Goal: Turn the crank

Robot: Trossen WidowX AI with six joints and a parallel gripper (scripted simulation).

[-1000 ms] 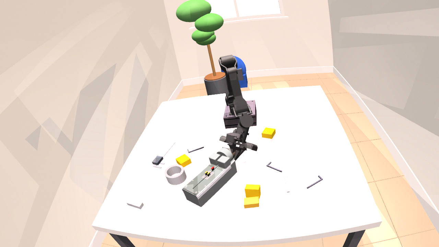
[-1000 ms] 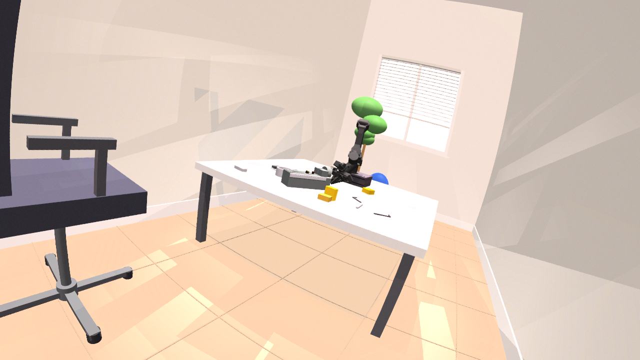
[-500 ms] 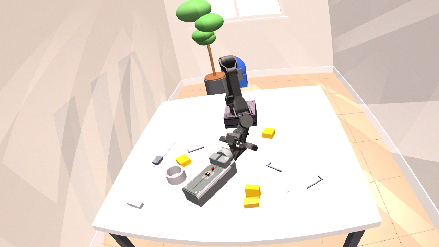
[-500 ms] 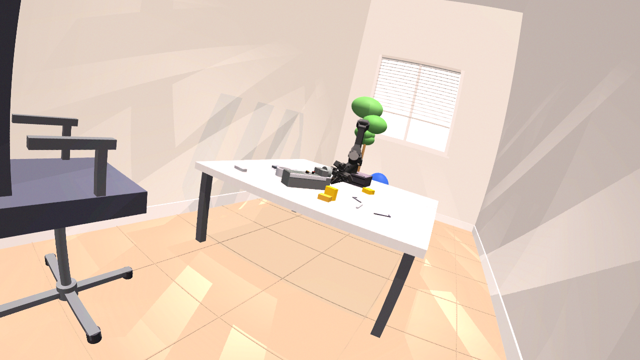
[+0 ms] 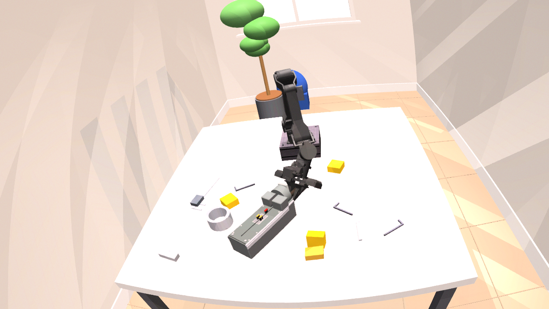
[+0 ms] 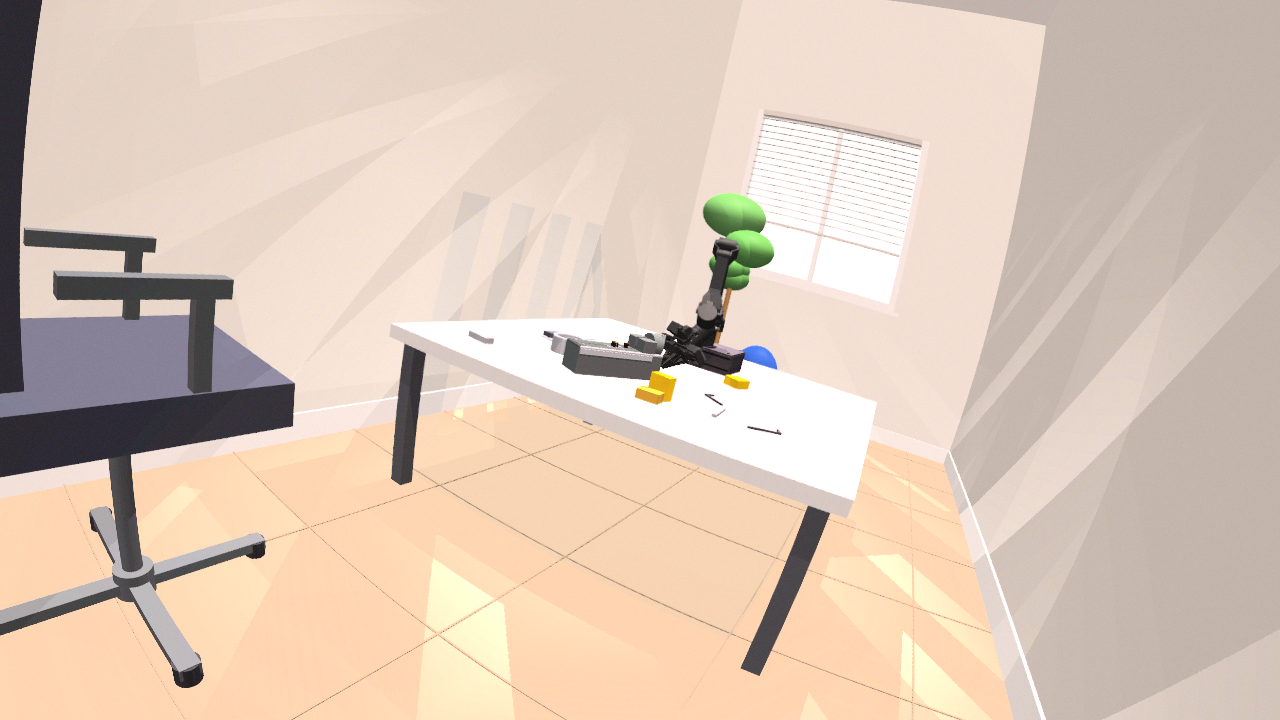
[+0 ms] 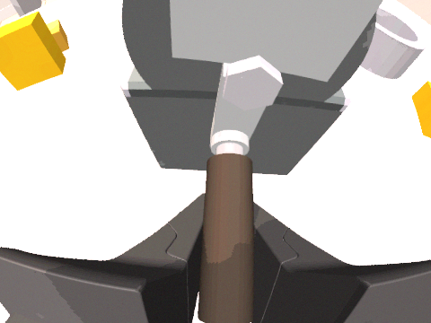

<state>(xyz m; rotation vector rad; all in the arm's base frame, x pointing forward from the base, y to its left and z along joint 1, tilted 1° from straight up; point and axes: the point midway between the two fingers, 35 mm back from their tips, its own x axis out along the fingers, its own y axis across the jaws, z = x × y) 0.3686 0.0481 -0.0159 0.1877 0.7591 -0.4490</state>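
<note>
My gripper tip is 3 cm below the brown crank handle, 2 cm past it and 1 cm to the right of it. The rest, counted from my gripper tip: red pointer (11 cm ahead, 6 cm to the right, 5 cm above).
</note>
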